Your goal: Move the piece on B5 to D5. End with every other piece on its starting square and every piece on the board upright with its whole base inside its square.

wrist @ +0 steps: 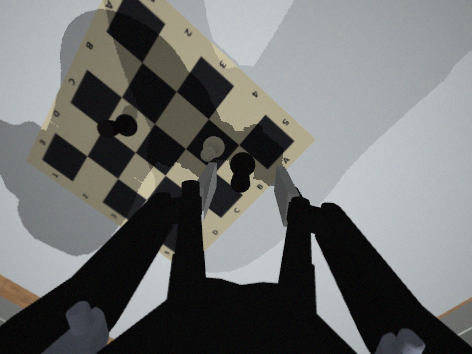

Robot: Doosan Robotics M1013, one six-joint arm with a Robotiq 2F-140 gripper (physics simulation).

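Frame: origin at the arm's base, x left, y back, z up, level; centimetres.
Where they show: gripper, fingertip midpoint: (245,176).
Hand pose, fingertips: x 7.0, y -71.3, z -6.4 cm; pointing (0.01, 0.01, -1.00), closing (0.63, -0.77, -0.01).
Note:
Each offset is from my fingertips to the top centre of the thing. "spot": to the spot under its first point. Level surfaces: height alone.
A black piece @(dy +1.1, dx +0.7, dz +6.0 cm) (242,164) stands on B5, its base on the light square and its head showing lower in the wrist view. My gripper (245,176) is open, with the black piece showing between and slightly above its fingertips in the view; neither finger visibly touches it. The left finger shows over the board @(spot: dy -1.6, dx +6.6, dz -0.3 cm) (305,139) near C5, and the right finger shows near the board's edge by the letter B. D5 is partly hidden by the left finger. A pale grey piece @(dy +4.4, dx +0.1, dz +4.0 cm) (213,146) stands on B4. Another black piece @(dy +12.2, dx -4.2, dz +3.0 cm) (125,125) stands on C2.
The pale grey piece stands close to the left fingertip in the view. The gripper's left linkage hides the board's lower part, around E4 and E5, so any piece there cannot be seen. A pale table top @(dz -0.9 cm) (380,125) surrounds the board, with brown edges at the lower corners.

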